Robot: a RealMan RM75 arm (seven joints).
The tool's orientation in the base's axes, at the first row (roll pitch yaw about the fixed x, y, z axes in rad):
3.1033, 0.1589, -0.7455
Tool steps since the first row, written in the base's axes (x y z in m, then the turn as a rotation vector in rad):
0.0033, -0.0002, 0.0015, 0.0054, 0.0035, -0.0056
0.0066, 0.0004, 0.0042, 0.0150, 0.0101, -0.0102
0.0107, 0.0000, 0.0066, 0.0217, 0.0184, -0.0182
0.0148, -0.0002, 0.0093, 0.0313, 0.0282, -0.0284
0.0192, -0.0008, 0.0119, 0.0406, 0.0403, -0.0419
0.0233, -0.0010, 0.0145, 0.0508, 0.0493, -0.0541
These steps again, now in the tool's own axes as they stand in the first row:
0.0023, -0.0020, -0.0020, 0.0025, -0.0064, 0.0050
0.0039, -0.0046, -0.0051, 0.0057, -0.0179, 0.0087
0.0067, -0.0070, -0.0080, 0.0063, -0.0289, 0.0163
0.0094, -0.0095, -0.0113, 0.0083, -0.0430, 0.0258
0.0126, -0.0119, -0.0145, 0.0091, -0.0587, 0.0388
0.0153, -0.0144, -0.0177, 0.0124, -0.0727, 0.0501

